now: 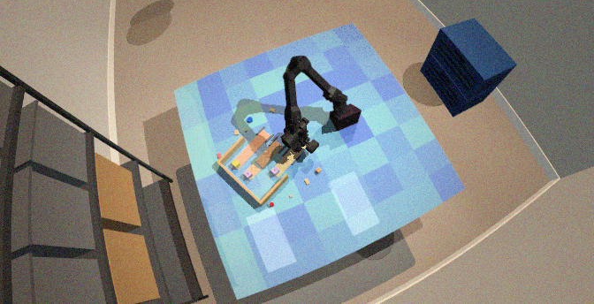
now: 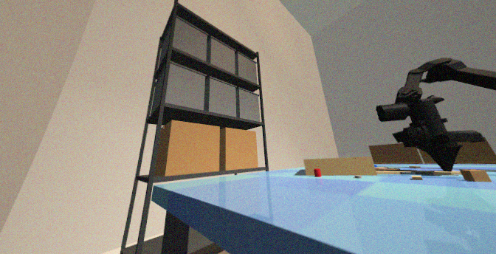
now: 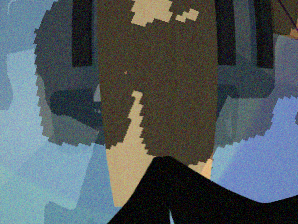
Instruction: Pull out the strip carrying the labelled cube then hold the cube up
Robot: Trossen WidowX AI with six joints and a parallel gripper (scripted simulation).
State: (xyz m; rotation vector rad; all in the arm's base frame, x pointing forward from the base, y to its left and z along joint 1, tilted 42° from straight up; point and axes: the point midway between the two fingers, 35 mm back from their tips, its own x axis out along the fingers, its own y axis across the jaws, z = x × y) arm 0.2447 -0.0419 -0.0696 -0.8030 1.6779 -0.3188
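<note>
Right now the tan strip is 90 mm ahead of my gripper tip and 30 mm to the left of it. Also, from my gripper tip: red cube (280 mm ahead, 200 mm to the left, 10 mm above).
</note>
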